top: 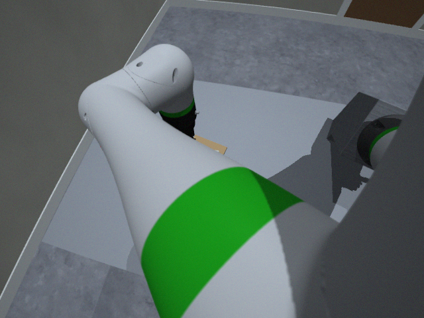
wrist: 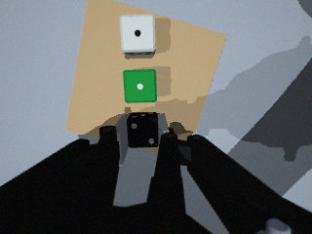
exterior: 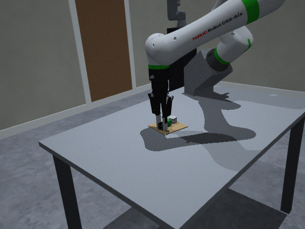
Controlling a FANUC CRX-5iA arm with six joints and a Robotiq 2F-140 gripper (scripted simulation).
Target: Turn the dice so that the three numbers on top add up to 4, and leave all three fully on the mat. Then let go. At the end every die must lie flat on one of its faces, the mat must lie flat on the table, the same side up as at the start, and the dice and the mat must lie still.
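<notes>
The black die lies 2 cm below my hand. Also, from my hand: tan mat: 4 cm below, 4 cm behind, 1 cm to the right; then white die: 9 cm behind, 2 cm to the right, 2 cm below; then green die: 4 cm behind, 2 cm below, 1 cm to the right.
</notes>
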